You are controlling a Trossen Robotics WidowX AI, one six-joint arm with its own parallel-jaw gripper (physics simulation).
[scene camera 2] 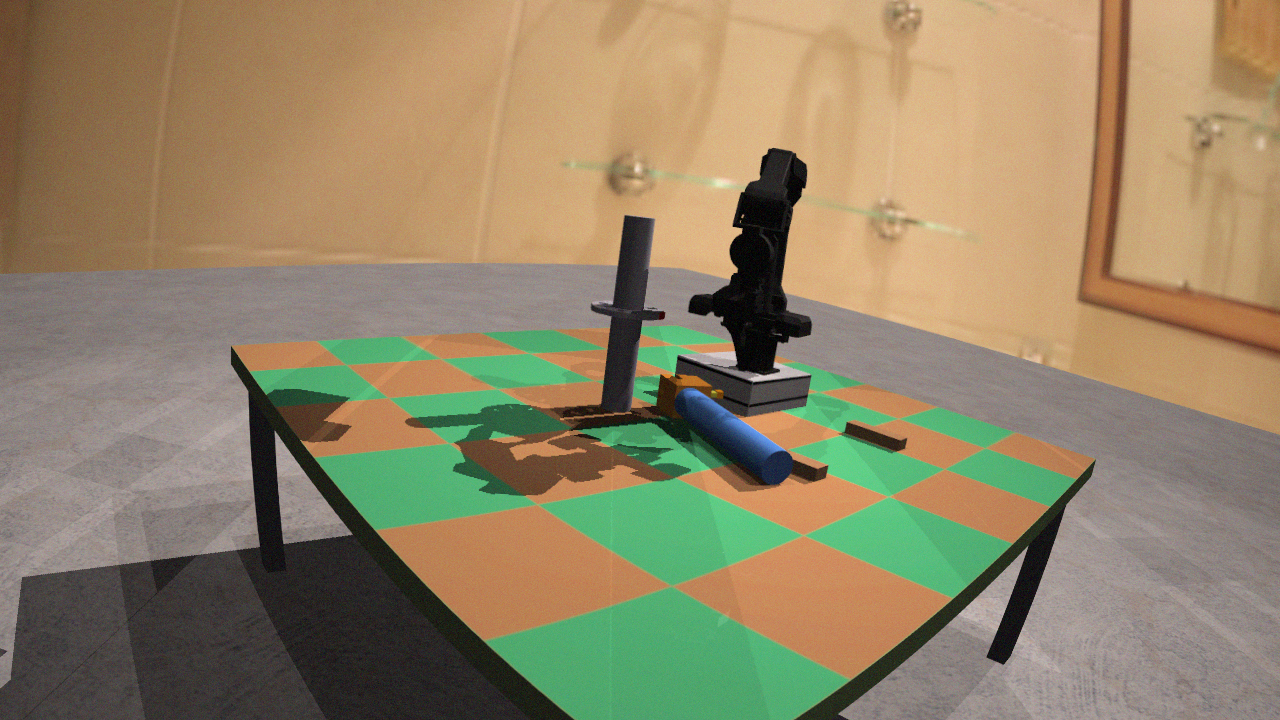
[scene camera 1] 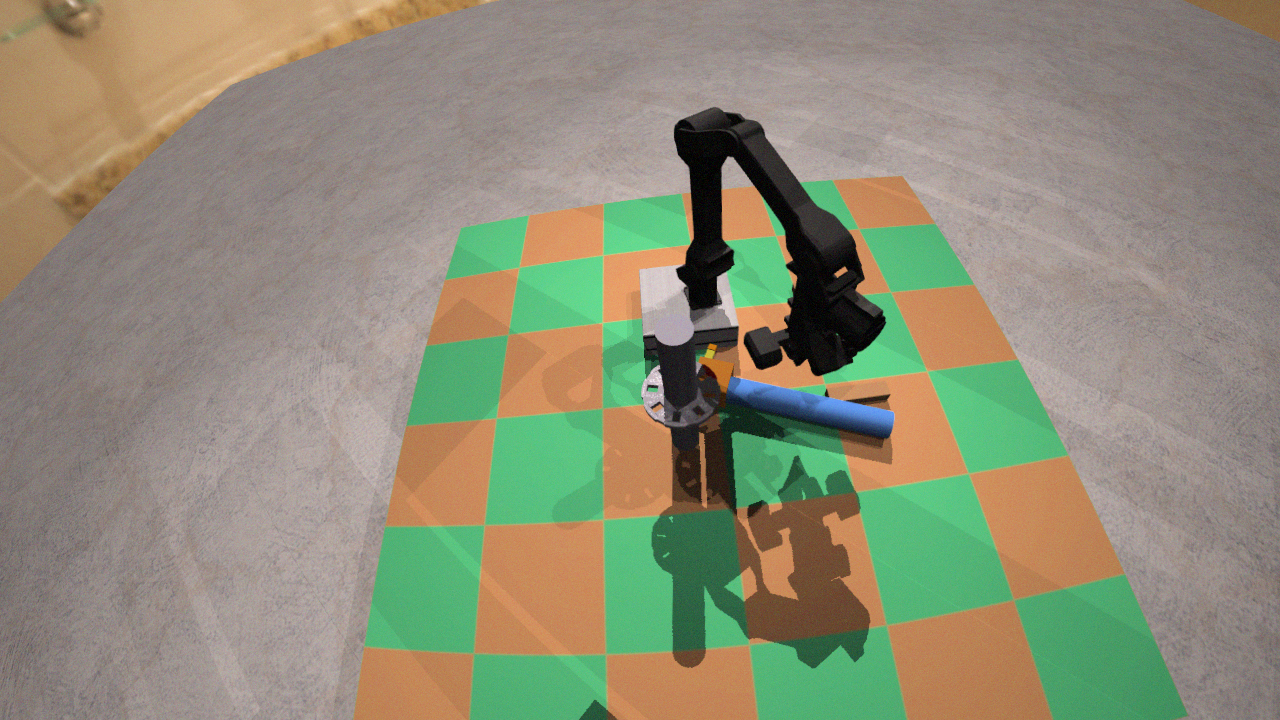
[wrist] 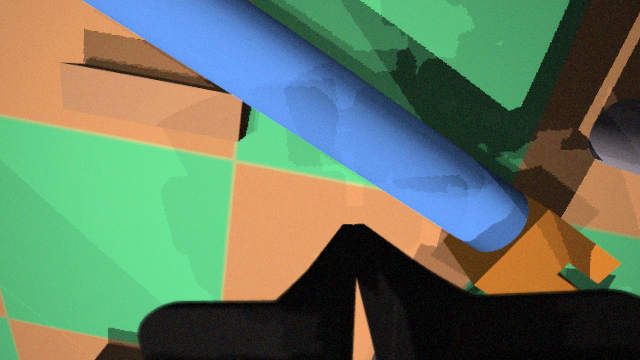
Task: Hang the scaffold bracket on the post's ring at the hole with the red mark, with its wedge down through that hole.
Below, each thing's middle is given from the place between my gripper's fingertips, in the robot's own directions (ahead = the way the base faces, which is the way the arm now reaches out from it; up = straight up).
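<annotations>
There's a scaffold bracket (scene camera 2: 689,397), and my hand is 10 mm to the left of it and 80 mm above it. You'd also find a grey post (scene camera 2: 637,235) here, which is 30 mm ahead of my hand, 210 mm to the right of it and 50 mm above it.
</annotations>
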